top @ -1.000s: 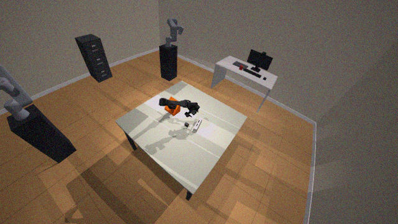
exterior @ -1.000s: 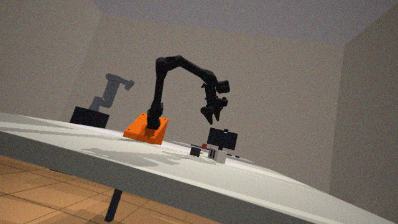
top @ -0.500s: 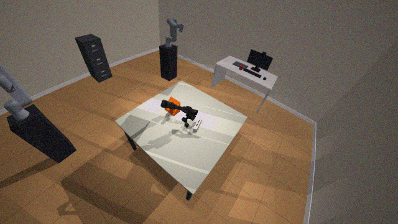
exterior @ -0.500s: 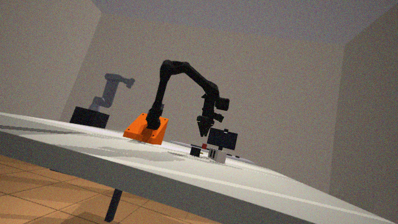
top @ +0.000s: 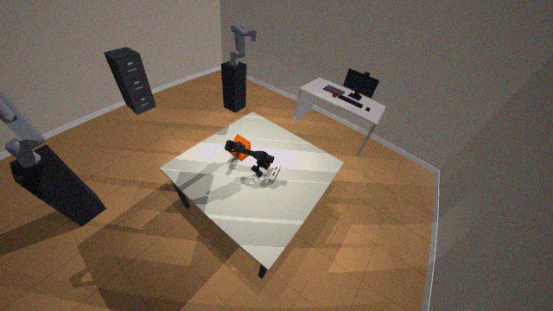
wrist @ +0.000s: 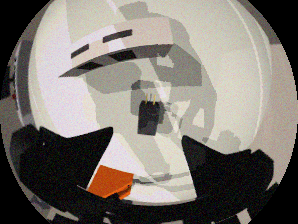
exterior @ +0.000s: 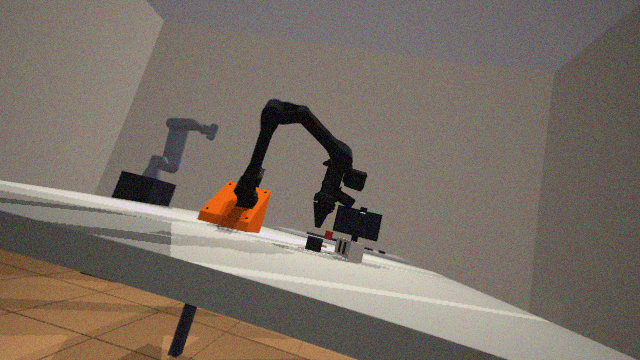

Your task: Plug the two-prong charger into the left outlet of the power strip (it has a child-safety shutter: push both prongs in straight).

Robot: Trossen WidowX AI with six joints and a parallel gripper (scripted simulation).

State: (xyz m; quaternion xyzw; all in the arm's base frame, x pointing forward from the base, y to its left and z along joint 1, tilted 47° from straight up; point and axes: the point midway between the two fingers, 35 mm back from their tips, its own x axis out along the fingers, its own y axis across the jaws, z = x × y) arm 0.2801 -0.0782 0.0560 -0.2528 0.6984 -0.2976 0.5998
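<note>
Now: the two-prong charger 2 cm ahead of my gripper tip and 5 cm below it.
</note>
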